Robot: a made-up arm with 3 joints. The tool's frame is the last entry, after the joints.
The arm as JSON. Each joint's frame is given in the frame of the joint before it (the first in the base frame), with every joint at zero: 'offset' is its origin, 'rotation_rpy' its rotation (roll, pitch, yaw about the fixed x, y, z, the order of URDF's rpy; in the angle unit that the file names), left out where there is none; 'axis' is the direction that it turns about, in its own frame. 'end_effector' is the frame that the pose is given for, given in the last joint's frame.
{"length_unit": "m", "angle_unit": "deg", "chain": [
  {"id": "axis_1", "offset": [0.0, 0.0, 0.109], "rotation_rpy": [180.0, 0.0, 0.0], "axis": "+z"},
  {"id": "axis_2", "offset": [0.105, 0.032, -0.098], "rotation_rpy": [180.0, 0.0, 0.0], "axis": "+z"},
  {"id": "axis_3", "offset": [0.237, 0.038, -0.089], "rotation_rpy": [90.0, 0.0, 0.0], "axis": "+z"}
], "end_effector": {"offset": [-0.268, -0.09, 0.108], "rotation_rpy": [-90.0, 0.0, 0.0]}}
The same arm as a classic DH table. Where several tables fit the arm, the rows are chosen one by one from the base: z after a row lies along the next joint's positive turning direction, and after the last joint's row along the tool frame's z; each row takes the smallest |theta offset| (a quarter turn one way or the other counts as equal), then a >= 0, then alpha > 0; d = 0 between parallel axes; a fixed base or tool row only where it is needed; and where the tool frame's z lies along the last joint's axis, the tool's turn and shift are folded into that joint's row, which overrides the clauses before.
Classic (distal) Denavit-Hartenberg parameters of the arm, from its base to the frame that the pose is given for. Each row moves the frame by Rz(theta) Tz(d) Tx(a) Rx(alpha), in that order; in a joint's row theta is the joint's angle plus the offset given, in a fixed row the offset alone. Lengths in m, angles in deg.
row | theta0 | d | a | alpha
base (fixed) | 0 | 0 | 0 | 180
axis_1 | 16.95 | 0 | 0.1098 | 180
axis_2 | 16.95 | 0.118 | 0.237 | 90
axis_3 | 0 | 0.07 | -0.268 | -90
tool (fixed) | 0 | -0.09 | 0 | 0

